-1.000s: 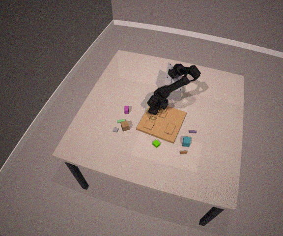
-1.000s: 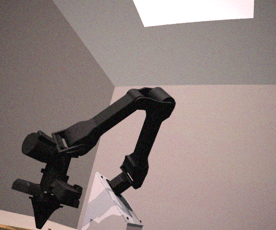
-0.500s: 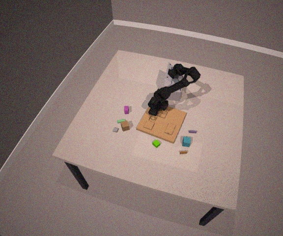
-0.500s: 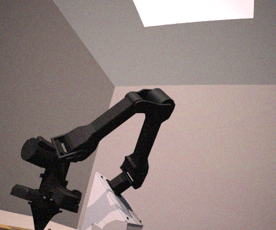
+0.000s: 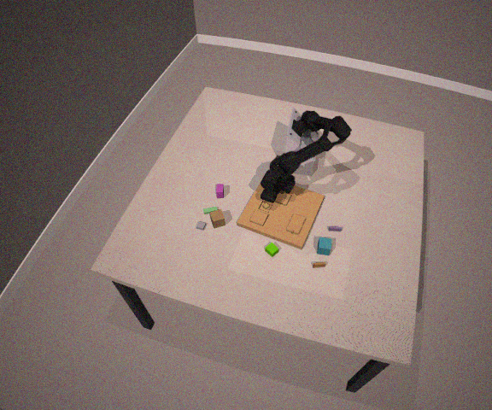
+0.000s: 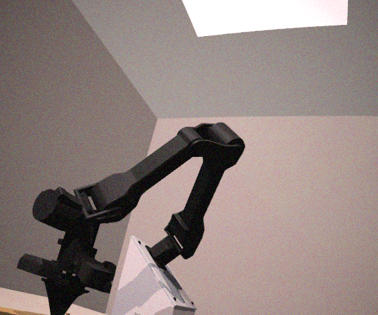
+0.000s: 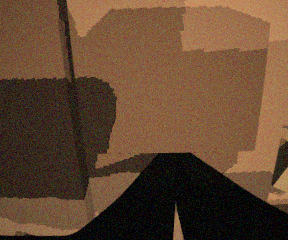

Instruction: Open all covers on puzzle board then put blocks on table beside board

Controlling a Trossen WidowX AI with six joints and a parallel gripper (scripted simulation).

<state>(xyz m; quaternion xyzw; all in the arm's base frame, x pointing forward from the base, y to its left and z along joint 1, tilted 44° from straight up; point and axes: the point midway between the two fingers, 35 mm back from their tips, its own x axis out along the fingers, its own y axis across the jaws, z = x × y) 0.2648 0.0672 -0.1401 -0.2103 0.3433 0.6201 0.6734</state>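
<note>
My gripper tip is 4 cm short of the tan puzzle board and 4 cm to the right of it. The rest, counted from my gripper tip: magenta block (2 cm ahead, 24 cm to the right); then brown cube (18 cm ahead, 21 cm to the right); then bright green cube (27 cm ahead, 4 cm to the left, 1 cm below).
</note>
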